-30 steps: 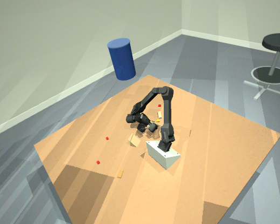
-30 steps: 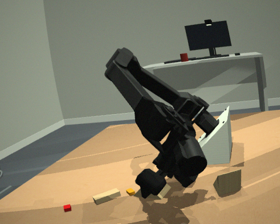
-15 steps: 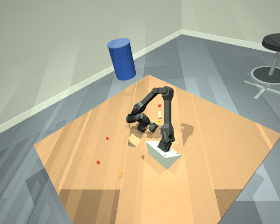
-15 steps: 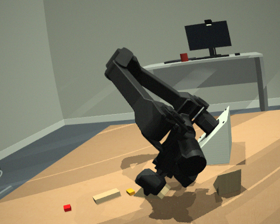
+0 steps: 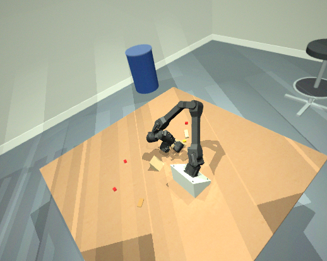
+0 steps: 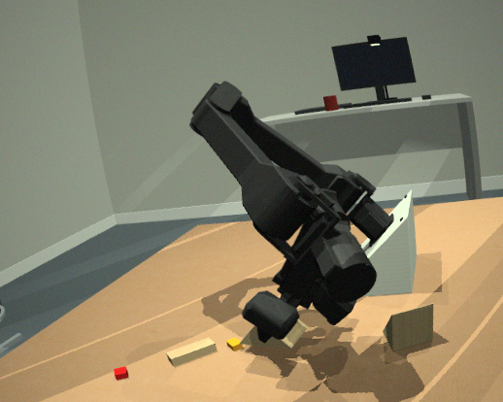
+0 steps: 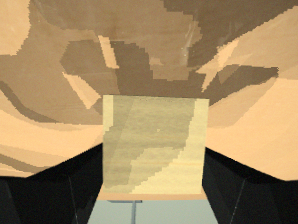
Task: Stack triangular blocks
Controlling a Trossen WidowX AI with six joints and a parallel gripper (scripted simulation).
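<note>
My gripper tip is 60 mm to the left of the orange cube, 20 mm above it and 10 mm short of it. The rest, counted from my gripper tip: red cube 220 mm to the right, 110 mm ahead, 20 mm below; pale bar 120 mm to the right, 40 mm ahead, 20 mm below.
</note>
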